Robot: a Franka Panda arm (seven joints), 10 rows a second.
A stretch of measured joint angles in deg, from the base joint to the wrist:
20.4, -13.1, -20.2, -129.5, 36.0, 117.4, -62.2
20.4, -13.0, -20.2, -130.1, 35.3, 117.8, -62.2
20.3, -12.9, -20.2, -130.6, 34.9, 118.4, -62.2
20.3, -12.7, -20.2, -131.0, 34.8, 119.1, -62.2
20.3, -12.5, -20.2, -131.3, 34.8, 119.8, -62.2
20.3, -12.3, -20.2, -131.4, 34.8, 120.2, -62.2
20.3, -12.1, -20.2, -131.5, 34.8, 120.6, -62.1
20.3, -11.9, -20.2, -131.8, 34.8, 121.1, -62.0
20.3, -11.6, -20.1, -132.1, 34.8, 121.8, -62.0
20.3, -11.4, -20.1, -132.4, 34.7, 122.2, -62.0
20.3, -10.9, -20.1, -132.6, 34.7, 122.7, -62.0
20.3, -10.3, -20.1, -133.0, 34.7, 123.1, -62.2
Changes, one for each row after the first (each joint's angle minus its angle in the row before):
0.0, 0.1, 0.0, -0.6, -0.7, 0.4, 0.0
-0.1, 0.1, 0.0, -0.5, -0.4, 0.6, 0.0
0.0, 0.2, 0.0, -0.4, -0.1, 0.7, 0.0
0.0, 0.2, 0.0, -0.3, 0.0, 0.7, 0.0
0.0, 0.2, 0.0, -0.1, 0.0, 0.4, 0.0
0.0, 0.2, 0.0, -0.1, 0.0, 0.4, 0.1
0.0, 0.2, 0.0, -0.3, 0.0, 0.5, 0.1
0.0, 0.3, 0.1, -0.3, 0.0, 0.7, 0.0
0.0, 0.2, 0.0, -0.3, -0.1, 0.4, 0.0
0.0, 0.5, 0.0, -0.2, 0.0, 0.5, 0.0
0.0, 0.6, 0.0, -0.4, 0.0, 0.4, -0.2

